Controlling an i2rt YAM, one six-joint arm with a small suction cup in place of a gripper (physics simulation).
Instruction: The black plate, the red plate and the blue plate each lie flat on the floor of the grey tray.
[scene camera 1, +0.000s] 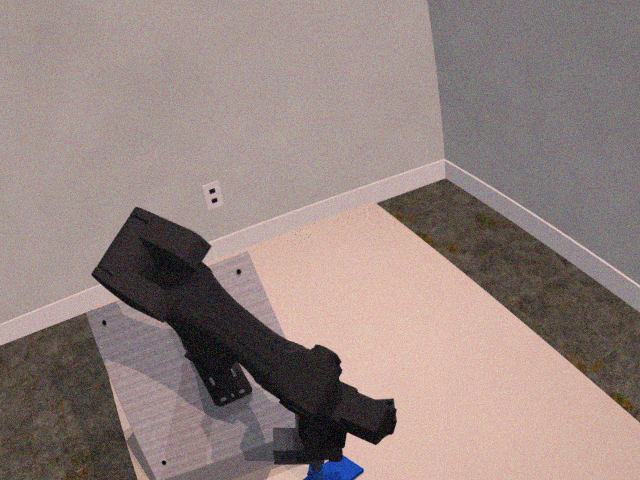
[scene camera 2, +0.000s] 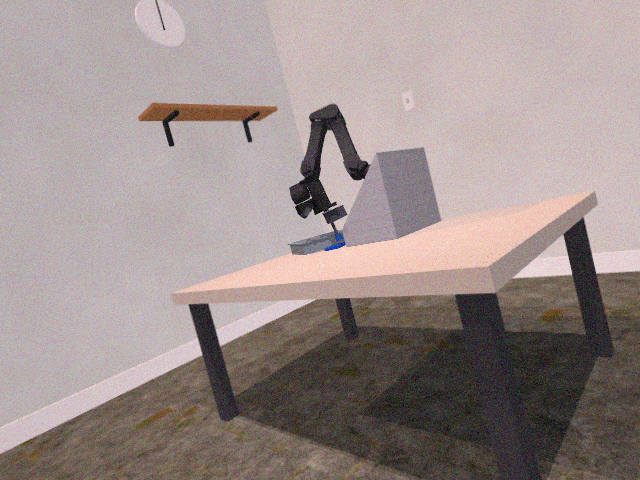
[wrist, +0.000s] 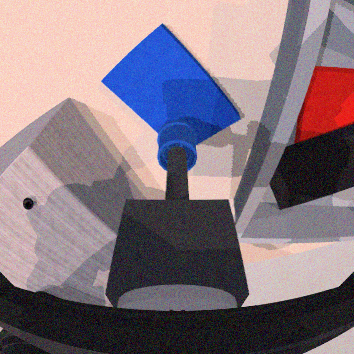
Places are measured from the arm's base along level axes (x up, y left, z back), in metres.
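Where they show: hand at its tool point: (scene camera 1: 315, 474) (scene camera 2: 340, 240) (wrist: 176, 137); arm's base at its link origin: (scene camera 1: 207, 347) (scene camera 2: 382, 181) (wrist: 22, 342).
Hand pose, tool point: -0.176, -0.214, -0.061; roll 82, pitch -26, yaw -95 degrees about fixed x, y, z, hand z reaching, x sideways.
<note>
Each offset is from my tool point to the top centre of the thing, as dx, dy, dz. "spot": to the spot under its first point. Level surfaces: height alone.
The blue plate @[-0.014, -0.007, -0.025] (wrist: 165, 81) (scene camera 1: 341, 470) (scene camera 2: 334, 247) is a flat blue square. It lies on the table top, outside the grey tray @[+0.026, -0.160, +0.065] (wrist: 281, 105) (scene camera 2: 310, 242) and just left of the tray's wall. My suction cup (wrist: 176, 145) (scene camera 2: 333, 224) stands over the plate's near corner and holds nothing; I cannot tell whether it touches the plate. The red plate @[spot: -0.010, -0.119, +0.015] (wrist: 326, 102) and the black plate @[+0.006, -0.122, +0.087] (wrist: 316, 168) lie inside the tray at the right of the wrist view, the black one partly over the red one. In scene camera 1 the arm hides the tray.
The grey mount block (wrist: 53, 197) (scene camera 1: 154, 392) (scene camera 2: 397, 196) of the arm stands close to the left of the cup. The table @[dx -0.024] (scene camera 1: 413, 335) (scene camera 2: 413, 258) stretches away to the far side. A wall shelf (scene camera 2: 207, 110) hangs behind.
</note>
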